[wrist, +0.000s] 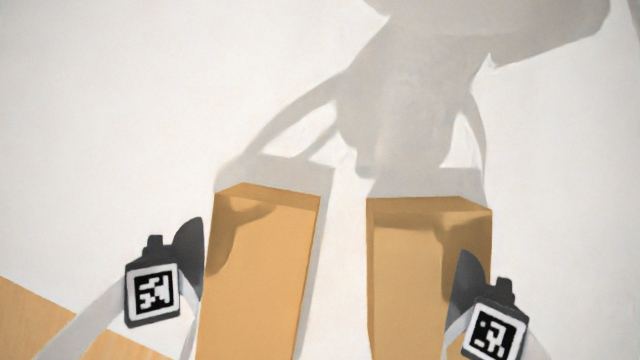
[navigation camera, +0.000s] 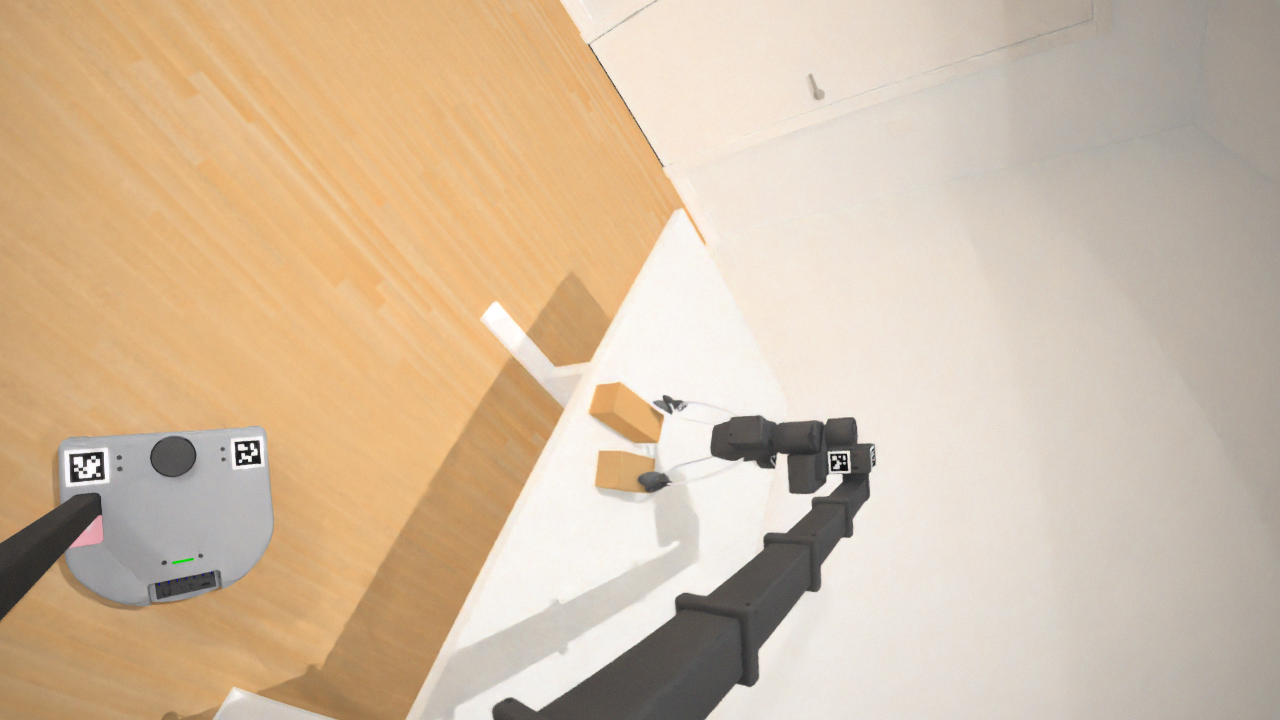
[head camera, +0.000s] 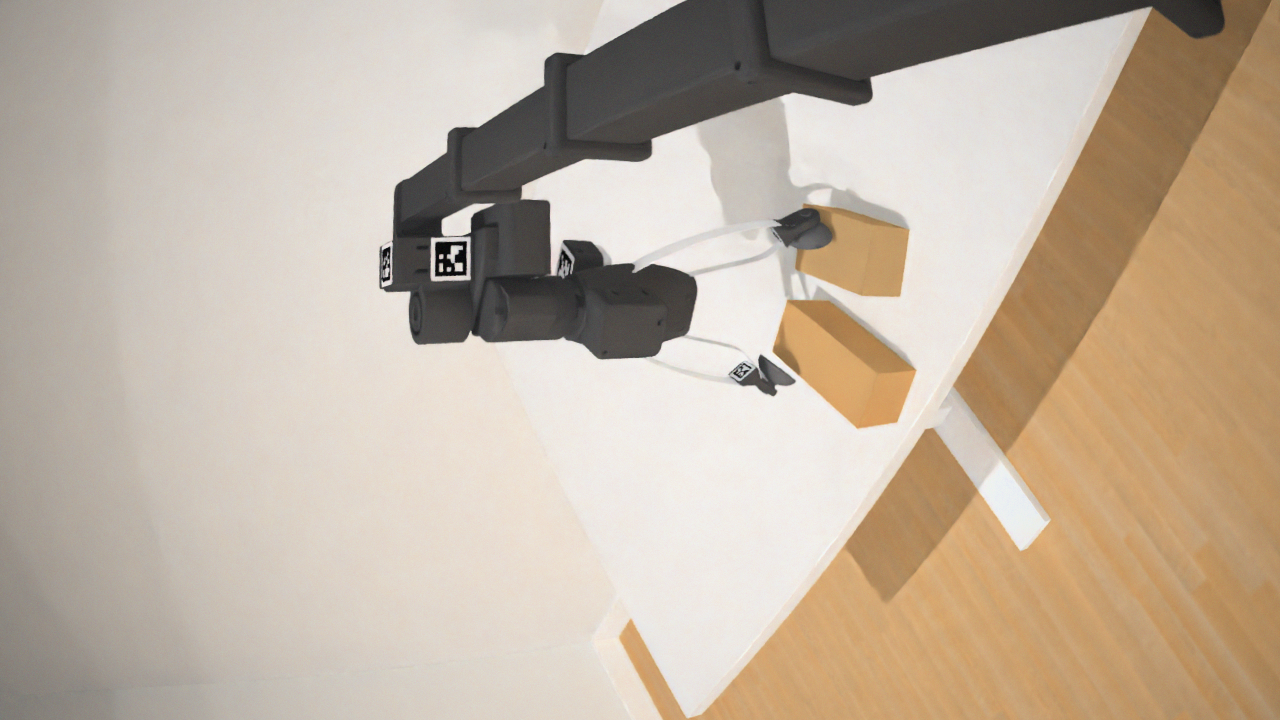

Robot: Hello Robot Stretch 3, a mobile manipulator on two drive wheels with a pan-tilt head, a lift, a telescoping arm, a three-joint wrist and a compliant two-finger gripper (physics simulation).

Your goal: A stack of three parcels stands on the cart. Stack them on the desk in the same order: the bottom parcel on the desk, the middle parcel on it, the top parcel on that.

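Frame: origin at the robot's base, x ahead, y left, z up, level; metres.
Seen in the pictures: gripper, between the fingertips: (wrist: 325,262) (navigation camera: 647,442) (head camera: 809,304); robot's base, origin of its link: (navigation camera: 174,454).
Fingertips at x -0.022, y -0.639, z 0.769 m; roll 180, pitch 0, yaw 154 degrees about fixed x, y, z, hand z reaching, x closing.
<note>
Pixels of each thing's middle, then the offset from my fingertips to it. "*": a spot on its surface instead. Level surfaces: height alone.
- white desk top, height of its surface: 0.049 m down
- longer parcel, middle of its body: (wrist: 258,299) (head camera: 843,360) (navigation camera: 628,414) 0.050 m ahead, 0.017 m left, 0.023 m down
- shorter parcel, middle of its body: (wrist: 420,279) (head camera: 852,249) (navigation camera: 625,472) 0.046 m back, 0.035 m left, 0.024 m down
- wooden floor, height of its surface: 0.769 m down
- white corner, a spot on its surface: (navigation camera: 259,707) * 0.565 m back, 0.544 m left, 0.744 m down
Two tan box-shaped parcels stand side by side with a narrow gap on the white desk top (head camera: 716,537) (navigation camera: 716,313) (wrist: 100,125). The longer parcel (head camera: 841,358) (navigation camera: 626,411) (wrist: 257,260) is on the left in the wrist view. The shorter parcel (head camera: 863,255) (navigation camera: 620,467) (wrist: 407,280) is on the right there. My gripper (head camera: 793,300) (navigation camera: 660,442) (wrist: 325,262) is open and points down at them. In the wrist view its left fingertip is just outside the longer parcel, and its right fingertip overlaps the shorter parcel. A third parcel and the cart cannot be made out.
My extended arm (head camera: 662,85) (navigation camera: 662,658) reaches over the desk. A white leg piece (head camera: 993,474) (navigation camera: 519,335) sticks out under the desk edge. My base (navigation camera: 179,510) stands on the wooden floor (navigation camera: 268,268). A white corner (navigation camera: 259,707) shows at the navigation view's bottom. A pale wall is behind the desk.
</note>
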